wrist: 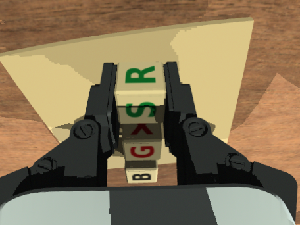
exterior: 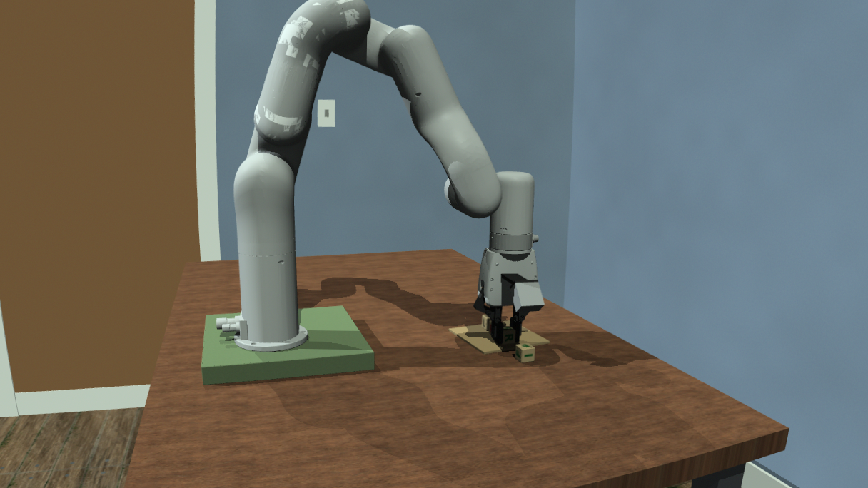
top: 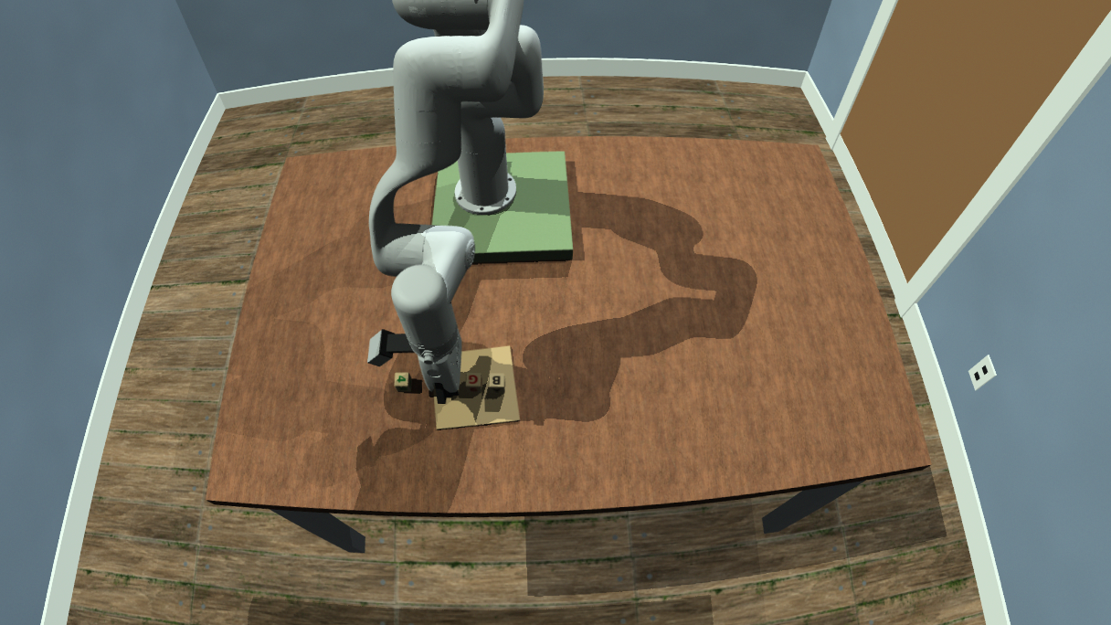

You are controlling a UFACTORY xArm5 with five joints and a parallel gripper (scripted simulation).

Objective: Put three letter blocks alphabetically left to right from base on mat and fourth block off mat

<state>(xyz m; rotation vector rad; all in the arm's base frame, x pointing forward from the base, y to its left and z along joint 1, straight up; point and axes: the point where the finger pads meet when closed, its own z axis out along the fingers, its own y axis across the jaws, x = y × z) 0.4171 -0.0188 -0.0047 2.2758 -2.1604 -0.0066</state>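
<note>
Now: the tan mat 4 cm to the left of my hand and 2 cm below it. The rest, counted from my hand: cream block 8 cm to the right, 1 cm below.
</note>
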